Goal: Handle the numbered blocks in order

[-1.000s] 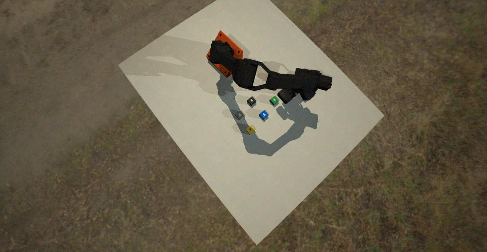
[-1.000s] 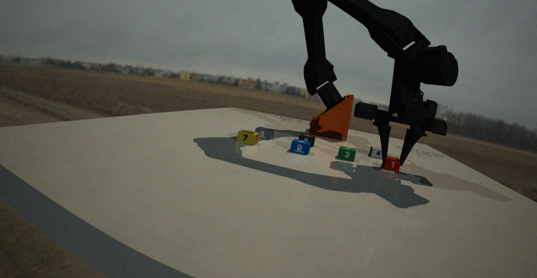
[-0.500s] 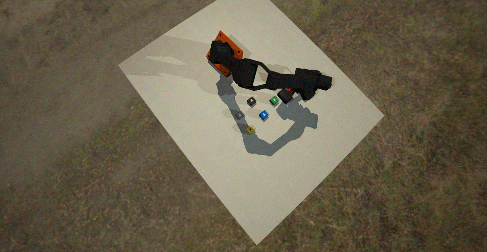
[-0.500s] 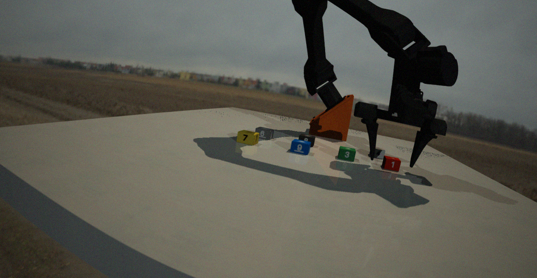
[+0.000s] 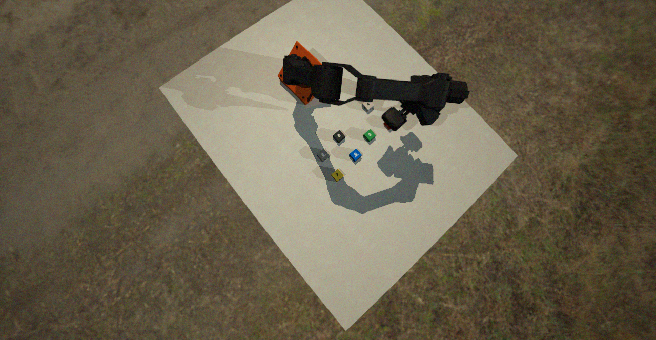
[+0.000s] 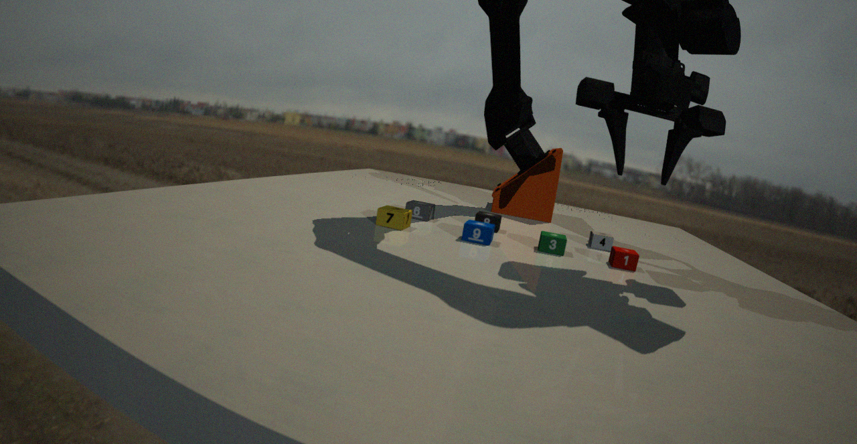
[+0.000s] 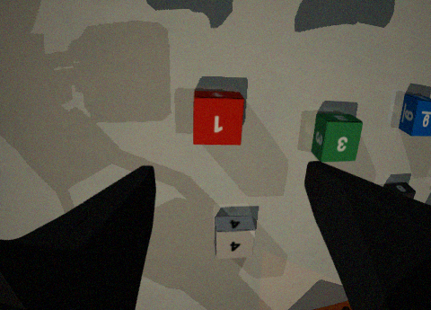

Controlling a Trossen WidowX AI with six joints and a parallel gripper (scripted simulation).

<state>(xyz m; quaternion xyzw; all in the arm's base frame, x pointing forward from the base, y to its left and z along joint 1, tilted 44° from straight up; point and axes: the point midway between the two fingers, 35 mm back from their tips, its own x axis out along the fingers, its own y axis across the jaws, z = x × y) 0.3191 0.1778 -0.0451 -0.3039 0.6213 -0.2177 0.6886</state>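
Right now my gripper tip is 20 mm past the green block 3, 100 mm to the left of it and 90 mm above it. Round my gripper tip: red block: 10 mm behind, 90 mm below; white block: 110 mm behind, 30 mm to the right, 90 mm below; blue block 9: 10 mm ahead, 180 mm to the right, 90 mm below.
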